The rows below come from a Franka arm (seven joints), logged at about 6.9 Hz.
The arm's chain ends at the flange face. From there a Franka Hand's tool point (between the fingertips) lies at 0.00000 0.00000 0.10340 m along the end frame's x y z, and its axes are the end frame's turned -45 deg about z.
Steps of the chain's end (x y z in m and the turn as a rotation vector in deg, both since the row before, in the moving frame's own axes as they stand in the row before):
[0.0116, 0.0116, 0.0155, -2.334, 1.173, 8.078]
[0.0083, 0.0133, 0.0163, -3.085, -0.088, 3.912]
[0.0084, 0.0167, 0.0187, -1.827, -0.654, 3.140]
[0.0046, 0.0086, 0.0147, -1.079, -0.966, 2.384]
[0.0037, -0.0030, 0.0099, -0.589, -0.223, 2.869]
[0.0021, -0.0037, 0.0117, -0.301, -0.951, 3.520]
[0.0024, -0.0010, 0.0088, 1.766, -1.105, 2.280]
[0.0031, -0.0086, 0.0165, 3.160, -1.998, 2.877]
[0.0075, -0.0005, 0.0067, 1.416, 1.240, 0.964]
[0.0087, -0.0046, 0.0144, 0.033, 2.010, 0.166]
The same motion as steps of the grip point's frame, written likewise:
[-0.0018, 0.0208, 0.0154, -2.480, -0.821, 8.078]
[-0.0077, 0.0190, 0.0162, -2.119, -2.244, 3.912]
[-0.0091, 0.0192, 0.0186, -0.829, -1.754, 3.140]
[-0.0054, 0.0094, 0.0147, -0.080, -1.446, 2.384]
[0.0037, 0.0009, 0.0099, -0.259, -0.574, 2.869]
[0.0025, -0.0020, 0.0117, 0.460, -0.885, 3.520]
[0.0033, -0.0027, 0.0087, 2.030, 0.467, 2.280]
[0.0099, -0.0104, 0.0163, 3.647, 0.822, 2.877]
[0.0090, 0.0048, 0.0066, 0.124, 1.878, 0.964]
[0.0120, 0.0054, 0.0143, -1.398, 1.445, 0.166]

